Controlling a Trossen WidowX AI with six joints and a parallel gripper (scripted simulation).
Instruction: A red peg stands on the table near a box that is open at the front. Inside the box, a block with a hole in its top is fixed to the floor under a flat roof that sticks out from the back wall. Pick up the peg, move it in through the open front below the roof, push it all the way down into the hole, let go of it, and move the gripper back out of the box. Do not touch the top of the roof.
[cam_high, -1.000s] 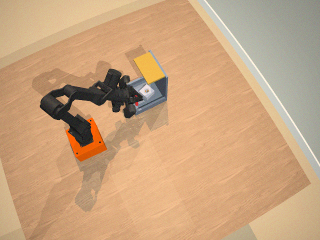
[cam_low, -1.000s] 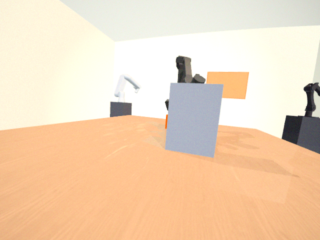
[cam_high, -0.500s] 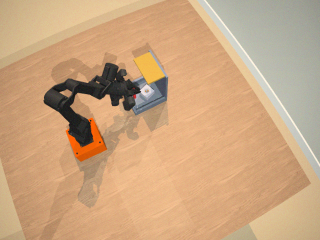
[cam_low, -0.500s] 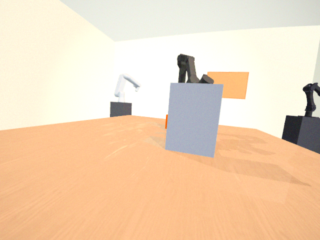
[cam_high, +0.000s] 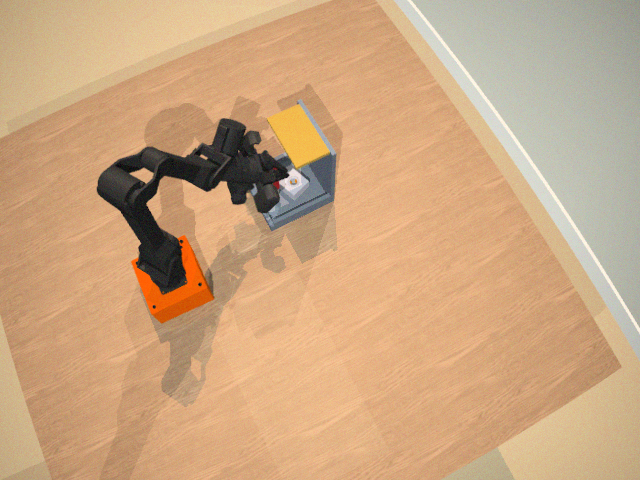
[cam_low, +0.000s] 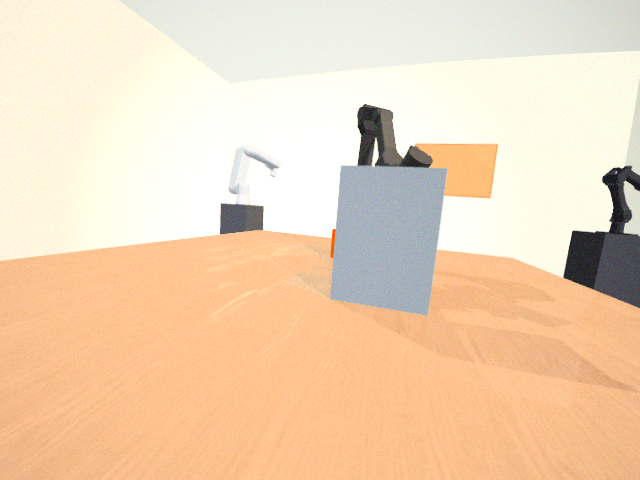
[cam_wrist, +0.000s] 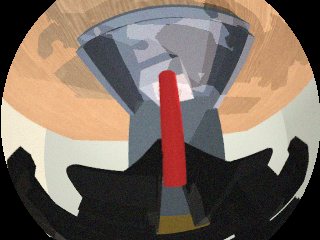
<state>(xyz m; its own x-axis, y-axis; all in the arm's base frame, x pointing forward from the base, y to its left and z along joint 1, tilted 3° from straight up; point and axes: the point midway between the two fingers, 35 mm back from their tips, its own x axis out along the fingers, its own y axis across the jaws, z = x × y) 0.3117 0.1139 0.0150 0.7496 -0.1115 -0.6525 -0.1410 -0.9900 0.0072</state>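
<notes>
My gripper tip is now 80 mm short of the back wall, 20 mm below it and 10 mm to the right of it. Round my gripper tip: red peg (30 mm behind, 10 mm below); then yellow roof (120 mm above, 40 mm ahead, 10 mm to the left).
</notes>
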